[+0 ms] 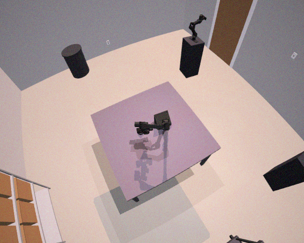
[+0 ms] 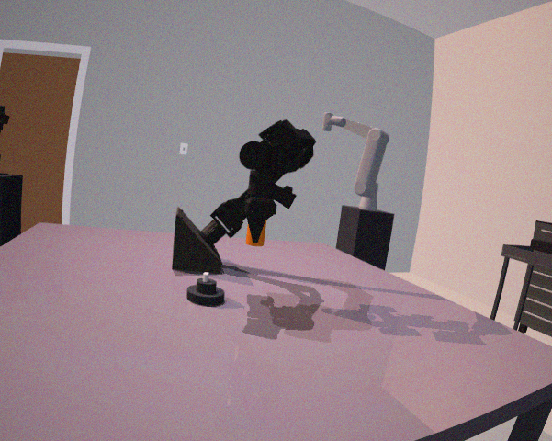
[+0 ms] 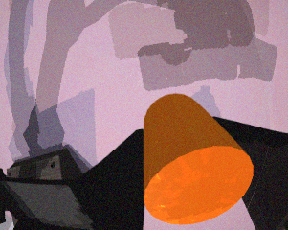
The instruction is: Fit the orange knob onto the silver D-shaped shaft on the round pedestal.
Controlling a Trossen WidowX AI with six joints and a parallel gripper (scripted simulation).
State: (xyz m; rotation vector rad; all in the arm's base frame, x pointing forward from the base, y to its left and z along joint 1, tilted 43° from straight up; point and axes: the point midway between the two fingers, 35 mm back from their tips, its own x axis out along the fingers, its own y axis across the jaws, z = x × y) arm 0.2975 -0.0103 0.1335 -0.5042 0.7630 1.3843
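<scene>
Right now my gripper tip is 30 mm short of the round black pedestal, 110 mm to the left of it and 110 mm above it. The rest, counted from my gripper tip: orange knob: 30 mm above.
</scene>
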